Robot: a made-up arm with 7 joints.
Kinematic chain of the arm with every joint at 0, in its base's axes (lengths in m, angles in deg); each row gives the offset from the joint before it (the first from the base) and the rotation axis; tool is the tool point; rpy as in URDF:
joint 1: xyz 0 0 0.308 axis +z
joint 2: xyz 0 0 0 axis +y
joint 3: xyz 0 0 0.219 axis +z
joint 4: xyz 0.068 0 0 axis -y
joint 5: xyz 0.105 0 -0.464 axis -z
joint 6: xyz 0 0 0 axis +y
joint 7: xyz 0.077 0 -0.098 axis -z
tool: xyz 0 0 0 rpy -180 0 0
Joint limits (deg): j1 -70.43..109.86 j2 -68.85..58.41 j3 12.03..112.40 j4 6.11..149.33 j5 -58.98..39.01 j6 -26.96..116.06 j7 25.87..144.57
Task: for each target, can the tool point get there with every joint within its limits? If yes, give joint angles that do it. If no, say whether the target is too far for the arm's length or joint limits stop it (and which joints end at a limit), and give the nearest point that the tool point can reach.
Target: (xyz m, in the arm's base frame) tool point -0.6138 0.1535 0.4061
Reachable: yes | joints 73.21 47.92 96.73 57.78 -20.04 12.60 104.29
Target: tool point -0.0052 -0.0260 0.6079
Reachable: no: joint limits stop it (at a limit: joint 1, joint 2, joint 3, joint 6) | nearest point 0.1012 -0.1915 0.7479 | short by 0.241 m
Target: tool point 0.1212 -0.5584 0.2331
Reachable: no: joint limits stop it (at a limit: joint 1, joint 3, joint 5, joint 6) | nearest point 0.1966 -0.5199 0.2346 | short by 0.085 m
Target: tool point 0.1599 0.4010 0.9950
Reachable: yes | joints 5.53 2.96 69.71 135.90 -39.63 51.93 111.70
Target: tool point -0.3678 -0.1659 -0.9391
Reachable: no: too far | nearest point -0.2148 0.0404 -0.1986 | short by 0.784 m
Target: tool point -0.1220 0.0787 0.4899
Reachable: no: joint limits stop it (at a limit: joint 1, joint 2, joint 6) | nearest point -0.2173 0.2335 0.5165 | short by 0.184 m
